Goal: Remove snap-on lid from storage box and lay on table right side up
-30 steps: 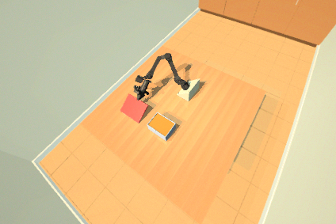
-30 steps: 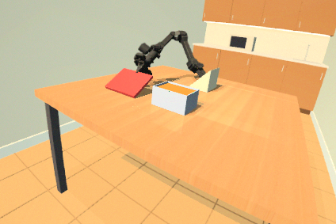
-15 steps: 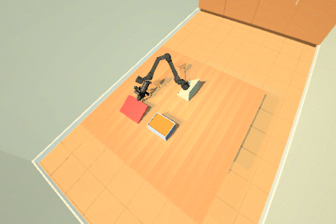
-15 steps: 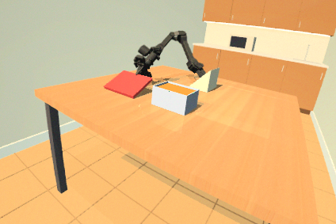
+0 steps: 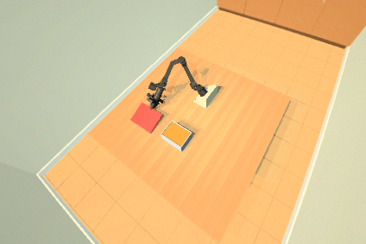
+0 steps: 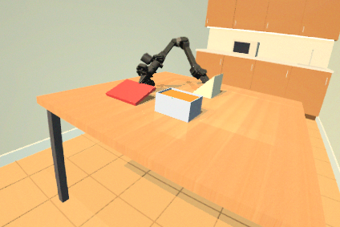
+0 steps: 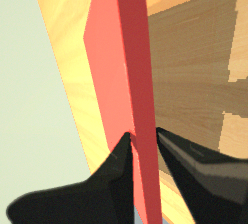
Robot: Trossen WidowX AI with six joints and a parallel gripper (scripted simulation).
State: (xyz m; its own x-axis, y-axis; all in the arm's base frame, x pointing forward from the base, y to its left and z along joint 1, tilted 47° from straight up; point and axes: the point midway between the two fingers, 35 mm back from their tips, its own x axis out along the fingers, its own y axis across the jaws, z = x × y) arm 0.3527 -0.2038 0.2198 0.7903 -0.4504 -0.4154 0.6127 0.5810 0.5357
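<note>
Now: gripper tip 80 mm short of the lid and 20 mm above it. Also, from my gripper tip: storage box: 330 mm to the left, 70 mm ahead, 10 mm below.
</note>
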